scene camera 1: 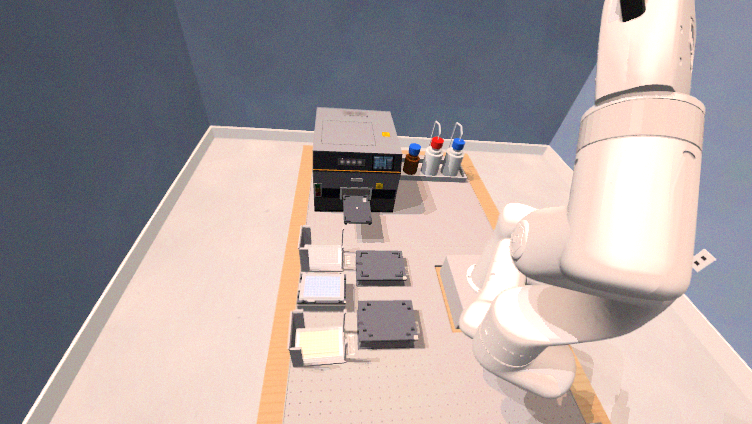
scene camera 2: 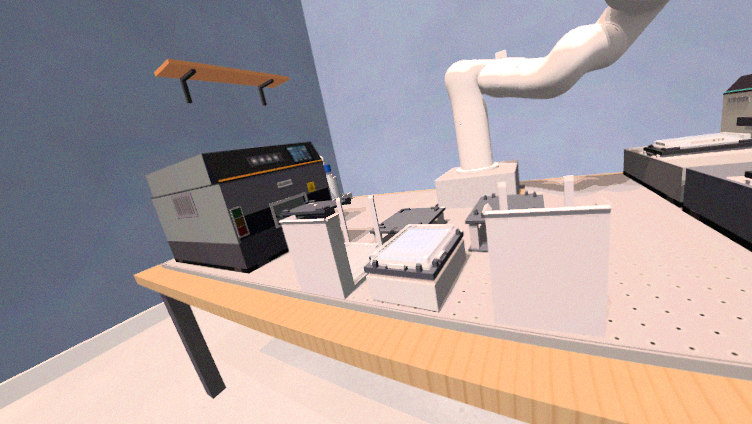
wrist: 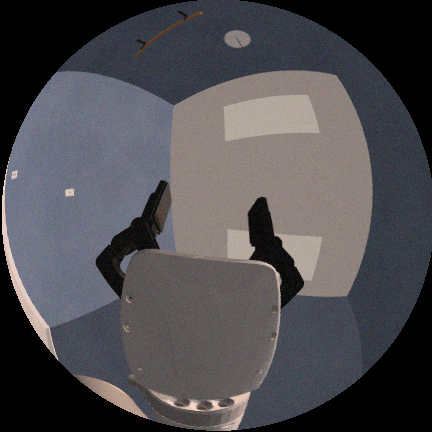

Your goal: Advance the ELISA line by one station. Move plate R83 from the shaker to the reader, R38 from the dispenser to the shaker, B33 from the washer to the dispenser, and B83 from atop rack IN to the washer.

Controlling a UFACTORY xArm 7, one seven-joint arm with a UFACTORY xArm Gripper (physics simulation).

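Places are measured from the arm's base along level axes (x ahead, y left, z up), in millimetres.
Pixels of known places: gripper, fingertip midpoint: (wrist: 212,196); arm's base at its link origin: (scene camera 2: 477,169).
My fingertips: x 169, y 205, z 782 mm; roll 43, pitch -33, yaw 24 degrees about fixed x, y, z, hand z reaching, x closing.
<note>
For each thing: its top centre in the pictures, then the offset to it from my fingertips.
- clear bluish plate at its top centre: (scene camera 2: 415,238) (scene camera 1: 322,285) dx +334, dy -111, dz -800 mm
- pale plate at its top centre: (scene camera 2: 342,256) (scene camera 1: 322,254) dx +368, dy -251, dz -834 mm
- yellowish plate at its top centre: (scene camera 1: 319,342) dx +307, dy +42, dz -834 mm
- white plate at its top centre: (scene camera 2: 697,137) dx -246, dy +265, dz -766 mm
- dark machine at its top centre: (scene camera 2: 231,157) (scene camera 1: 356,129) dx +339, dy -709, dz -599 mm
- farther away at its top centre: (scene camera 2: 506,198) (scene camera 1: 391,317) dx +119, dy -43, dz -800 mm
My gripper (wrist: 212,196) is open and empty, pointing at the ceiling and far wall in the wrist view; it is out of frame in both scene views. A clear bluish plate (scene camera 1: 322,287) (scene camera 2: 418,246) sits on a low block between two racks. A pale plate (scene camera 1: 324,257) lies in the rack (scene camera 1: 303,253) (scene camera 2: 315,258) nearer the dark machine. A yellowish plate (scene camera 1: 320,344) lies in the other rack (scene camera 1: 296,337) (scene camera 2: 547,263). A white plate (scene camera 2: 700,139) sits on a grey device at the far right. Plate labels are unreadable, so I cannot tell which plate is which.
A dark machine (scene camera 1: 355,131) (scene camera 2: 263,194) has its bare carrier (scene camera 1: 357,209) out. Bottles (scene camera 1: 432,160) stand beside it. Two dark nests, one nearer the machine (scene camera 1: 380,265) and one farther away (scene camera 1: 387,320), stand beside the racks. The arm (scene camera 1: 631,210) (scene camera 2: 471,126) rises from its base behind them.
</note>
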